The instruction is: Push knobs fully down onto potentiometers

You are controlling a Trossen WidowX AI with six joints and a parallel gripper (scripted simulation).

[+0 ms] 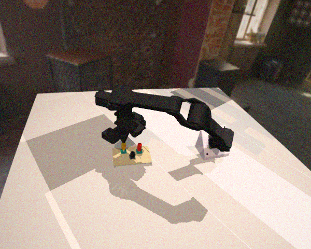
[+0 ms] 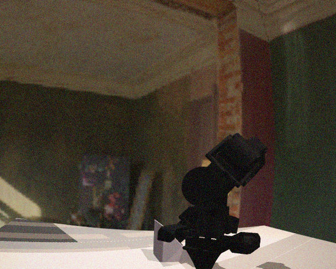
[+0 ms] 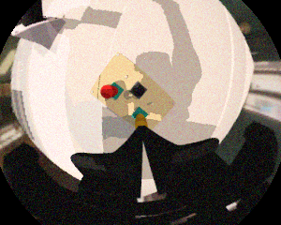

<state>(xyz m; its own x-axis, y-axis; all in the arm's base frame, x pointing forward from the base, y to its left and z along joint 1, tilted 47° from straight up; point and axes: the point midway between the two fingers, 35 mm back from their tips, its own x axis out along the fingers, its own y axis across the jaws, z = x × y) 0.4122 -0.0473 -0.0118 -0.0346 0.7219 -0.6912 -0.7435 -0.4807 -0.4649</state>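
The orange knob lies 20 mm below my gripper tip. The rest, counted from my gripper tip: red knob (70 mm behind, 10 mm to the left, 30 mm below).
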